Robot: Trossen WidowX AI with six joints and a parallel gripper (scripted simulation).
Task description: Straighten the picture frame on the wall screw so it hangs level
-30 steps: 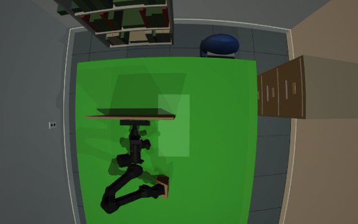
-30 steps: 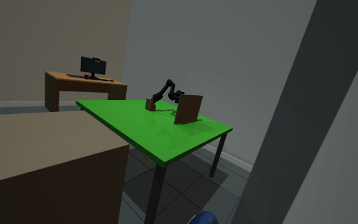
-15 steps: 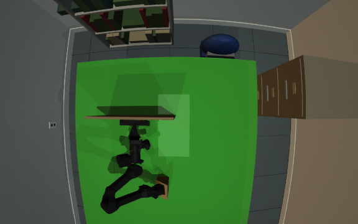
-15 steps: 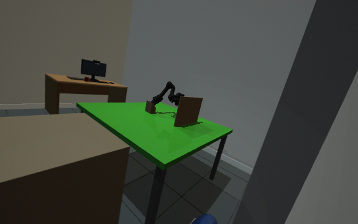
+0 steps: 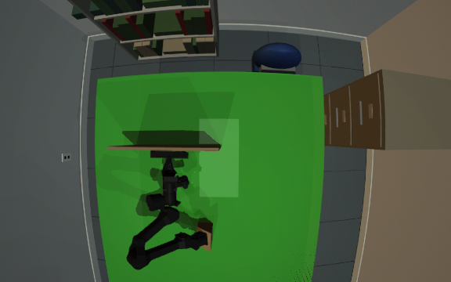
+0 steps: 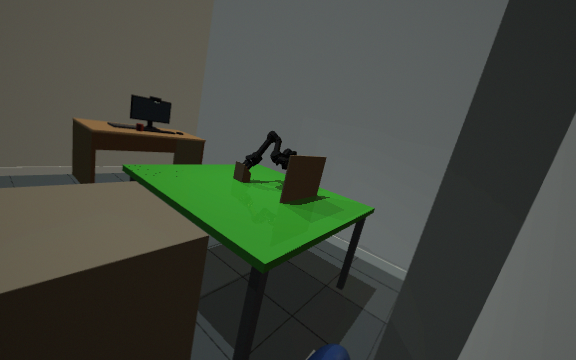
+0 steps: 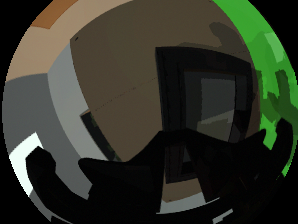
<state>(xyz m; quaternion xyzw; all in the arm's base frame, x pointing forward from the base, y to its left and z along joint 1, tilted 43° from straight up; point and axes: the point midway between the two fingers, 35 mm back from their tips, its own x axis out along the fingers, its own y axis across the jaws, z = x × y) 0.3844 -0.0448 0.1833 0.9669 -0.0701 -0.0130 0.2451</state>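
The picture frame lies 5 cm below my gripper tip, 2 cm to the left of it and 1 cm ahead of it. The rest, counted from my gripper tip: brown wall board (6 cm below, 3 cm ahead, 2 cm to the left).
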